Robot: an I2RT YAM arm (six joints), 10 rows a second.
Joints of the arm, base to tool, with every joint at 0 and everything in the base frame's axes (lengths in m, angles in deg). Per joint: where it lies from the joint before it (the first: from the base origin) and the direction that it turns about. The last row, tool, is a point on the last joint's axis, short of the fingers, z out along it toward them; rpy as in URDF.
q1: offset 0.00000 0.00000 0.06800 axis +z
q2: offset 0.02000 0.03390 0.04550 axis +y
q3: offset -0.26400 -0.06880 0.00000 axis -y
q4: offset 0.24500 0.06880 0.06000 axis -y
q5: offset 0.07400 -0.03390 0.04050 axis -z
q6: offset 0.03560 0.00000 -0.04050 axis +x
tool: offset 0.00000 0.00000 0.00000 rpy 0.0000 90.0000 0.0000
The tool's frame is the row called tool.
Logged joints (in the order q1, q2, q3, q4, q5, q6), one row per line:
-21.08 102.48 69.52 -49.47 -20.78 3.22
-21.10 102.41 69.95 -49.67 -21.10 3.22
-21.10 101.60 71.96 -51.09 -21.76 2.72
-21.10 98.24 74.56 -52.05 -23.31 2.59
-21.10 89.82 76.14 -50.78 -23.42 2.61
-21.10 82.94 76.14 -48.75 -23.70 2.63
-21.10 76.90 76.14 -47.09 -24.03 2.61
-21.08 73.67 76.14 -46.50 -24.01 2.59
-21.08 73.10 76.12 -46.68 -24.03 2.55
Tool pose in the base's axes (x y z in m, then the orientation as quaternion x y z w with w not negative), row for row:
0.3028 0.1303 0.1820 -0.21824 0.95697 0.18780 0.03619
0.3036 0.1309 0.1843 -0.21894 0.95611 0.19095 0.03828
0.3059 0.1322 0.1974 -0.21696 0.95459 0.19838 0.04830
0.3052 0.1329 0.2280 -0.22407 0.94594 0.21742 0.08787
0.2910 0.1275 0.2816 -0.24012 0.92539 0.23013 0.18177
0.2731 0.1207 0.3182 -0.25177 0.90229 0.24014 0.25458
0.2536 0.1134 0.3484 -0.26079 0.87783 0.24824 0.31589
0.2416 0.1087 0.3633 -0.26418 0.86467 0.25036 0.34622
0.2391 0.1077 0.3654 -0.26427 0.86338 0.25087 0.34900
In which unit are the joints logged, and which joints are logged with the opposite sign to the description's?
The joints are logged in degrees. Opposite sign: q1, q6.
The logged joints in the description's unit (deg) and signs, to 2 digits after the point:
21.08 102.48 69.52 -49.47 -20.78 -3.22
21.10 102.41 69.95 -49.67 -21.10 -3.22
21.10 101.60 71.96 -51.09 -21.76 -2.72
21.10 98.24 74.56 -52.05 -23.31 -2.59
21.10 89.82 76.14 -50.78 -23.42 -2.61
21.10 82.94 76.14 -48.75 -23.70 -2.63
21.10 76.90 76.14 -47.09 -24.03 -2.61
21.08 73.67 76.14 -46.50 -24.01 -2.59
21.08 73.10 76.12 -46.68 -24.03 -2.55

